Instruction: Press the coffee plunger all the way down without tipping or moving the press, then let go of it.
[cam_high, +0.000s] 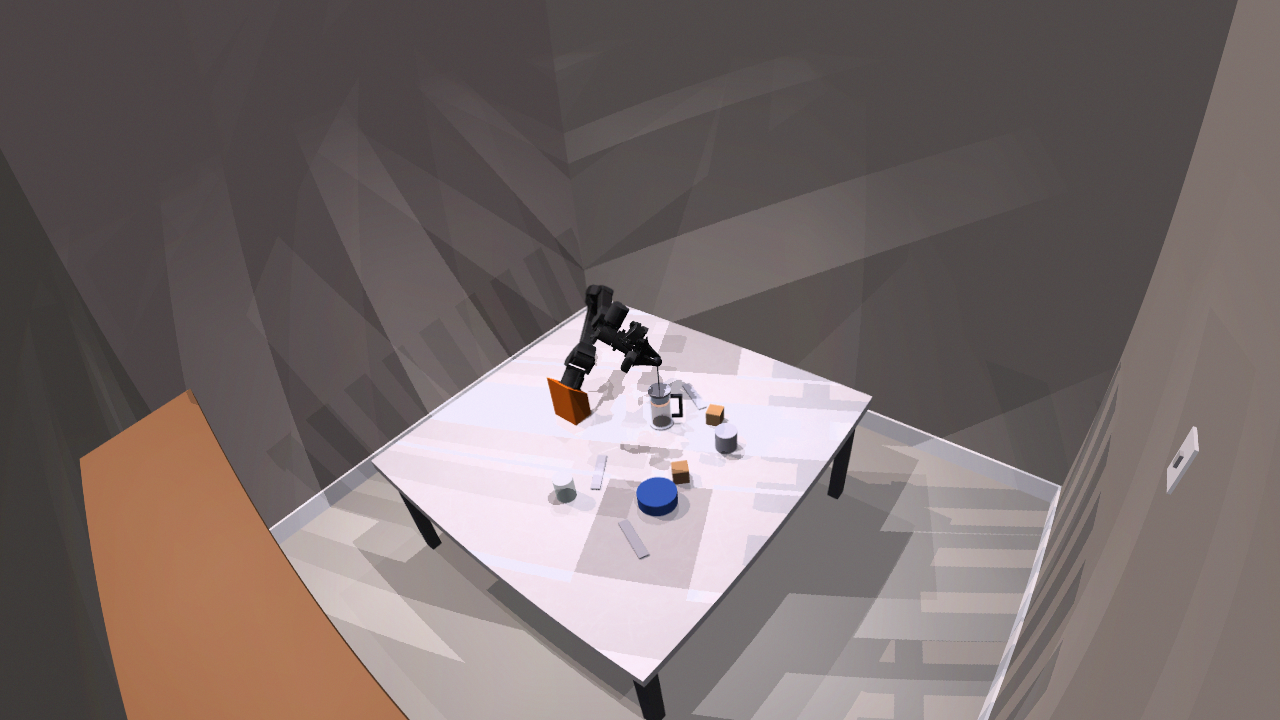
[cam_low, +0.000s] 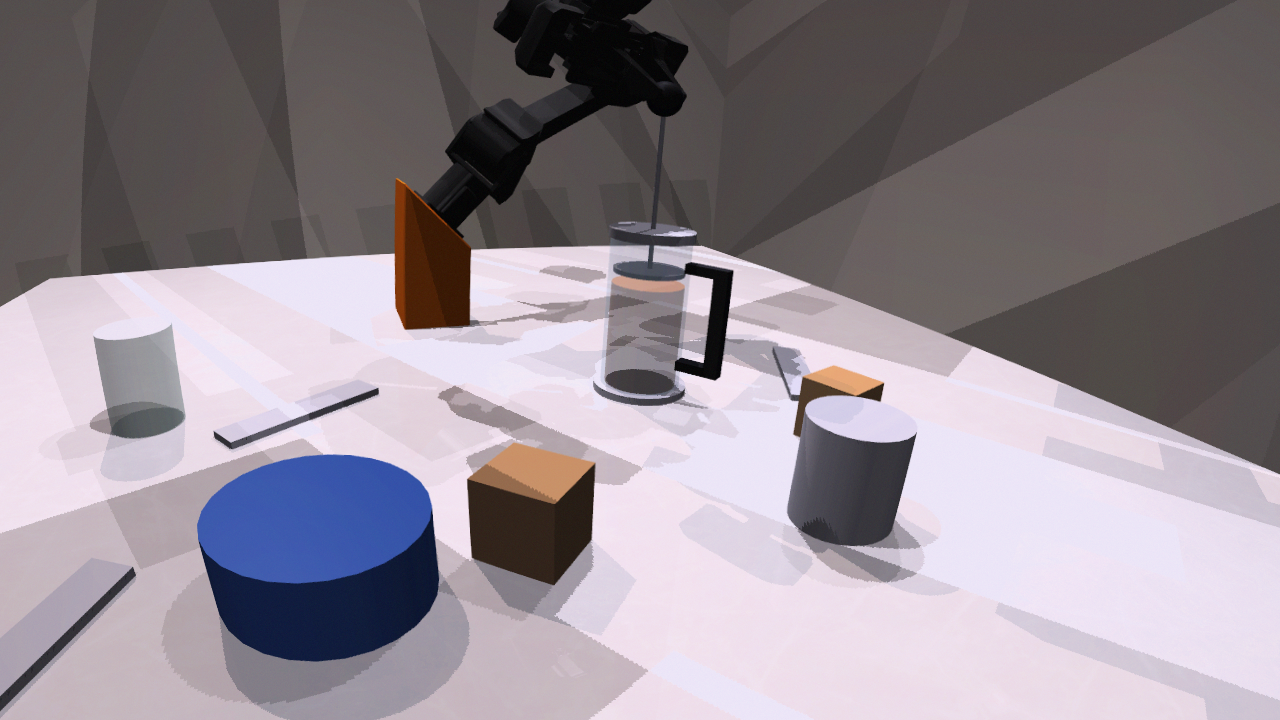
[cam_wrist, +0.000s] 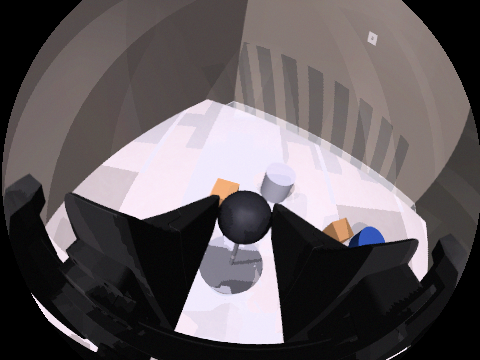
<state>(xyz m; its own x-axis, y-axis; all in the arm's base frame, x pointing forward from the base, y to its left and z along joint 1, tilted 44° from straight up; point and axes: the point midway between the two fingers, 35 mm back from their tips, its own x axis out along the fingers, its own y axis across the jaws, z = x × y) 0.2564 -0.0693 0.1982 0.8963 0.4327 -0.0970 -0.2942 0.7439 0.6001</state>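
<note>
My gripper tip is now 13 cm above the glass coffee press, 1 cm to the right of it and 1 cm short of it. Round my gripper tip: grey cylinder (24 cm ahead, 22 cm below, 2 cm to the right); then blue disc (32 cm to the right, 23 cm below, 16 cm ahead).
</note>
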